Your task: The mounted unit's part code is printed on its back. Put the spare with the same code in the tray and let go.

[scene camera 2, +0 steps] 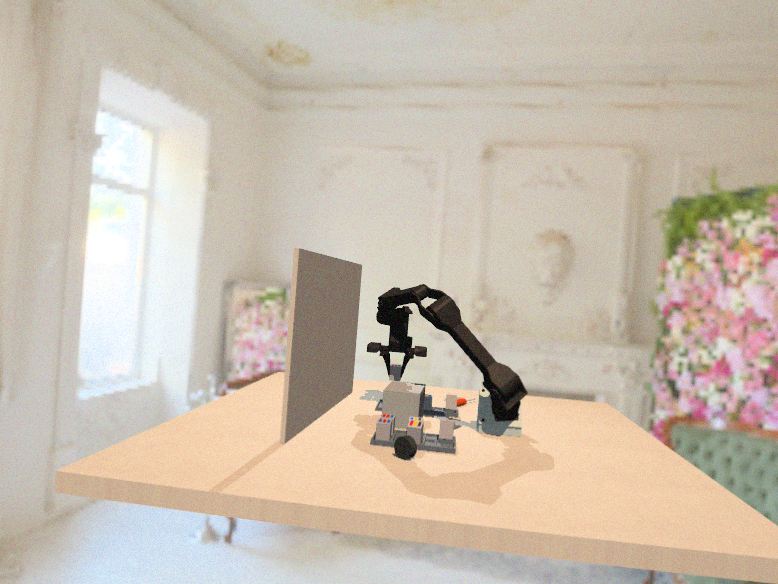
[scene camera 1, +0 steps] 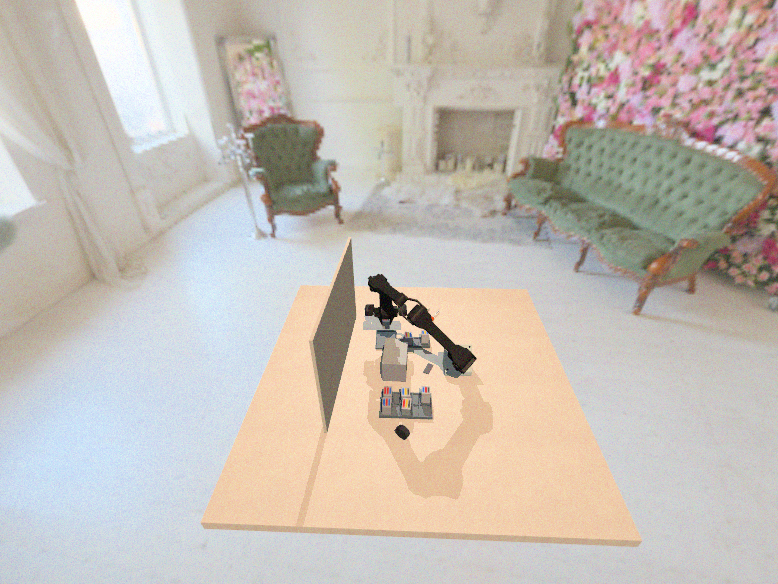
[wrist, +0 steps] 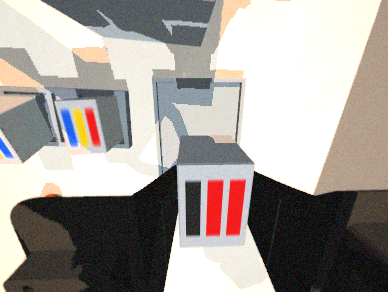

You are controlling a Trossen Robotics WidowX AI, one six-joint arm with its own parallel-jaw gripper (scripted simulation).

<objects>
my gripper: holds a grey spare block (wrist: 214,175)
</objects>
